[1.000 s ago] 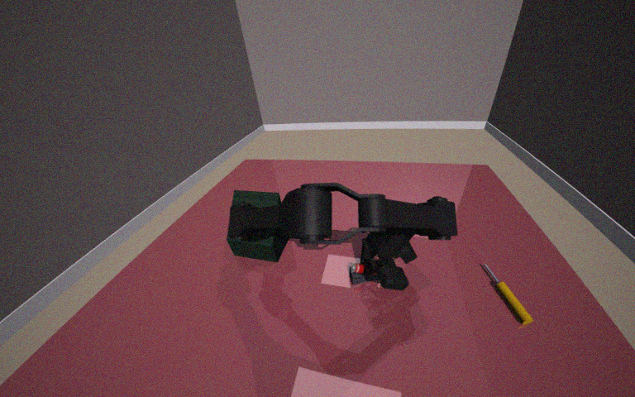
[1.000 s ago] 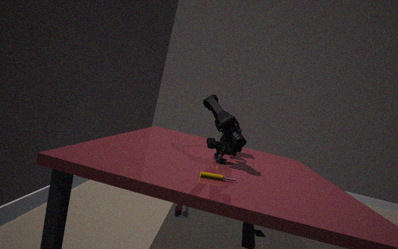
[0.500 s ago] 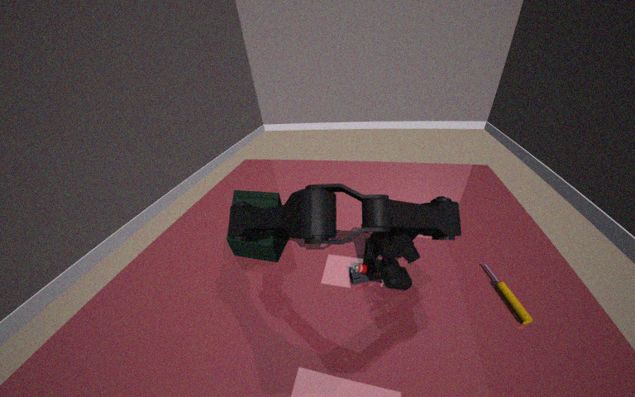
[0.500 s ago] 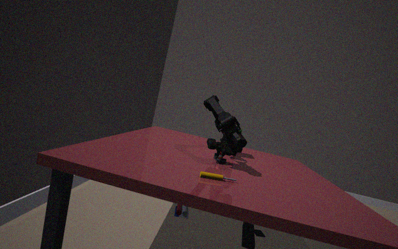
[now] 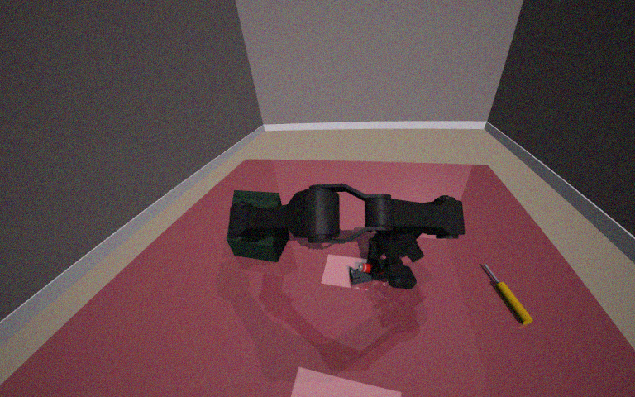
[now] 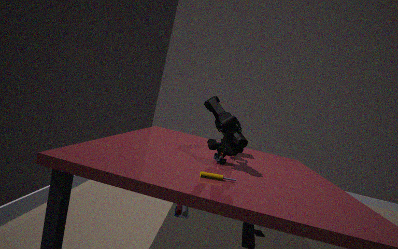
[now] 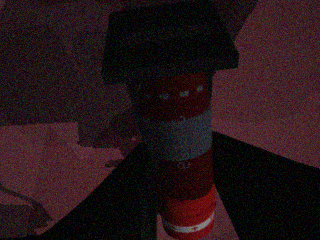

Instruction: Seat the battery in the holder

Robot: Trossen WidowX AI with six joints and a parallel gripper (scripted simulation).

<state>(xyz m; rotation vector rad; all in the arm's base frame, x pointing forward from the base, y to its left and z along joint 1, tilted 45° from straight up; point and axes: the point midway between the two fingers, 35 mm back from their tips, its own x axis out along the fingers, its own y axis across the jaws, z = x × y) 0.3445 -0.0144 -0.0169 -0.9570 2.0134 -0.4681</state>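
My gripper tip is 1 cm below the battery. Round my gripper tip: yellow-handled screwdriver: 31 cm ahead, 4 cm to the left, 1 cm below.
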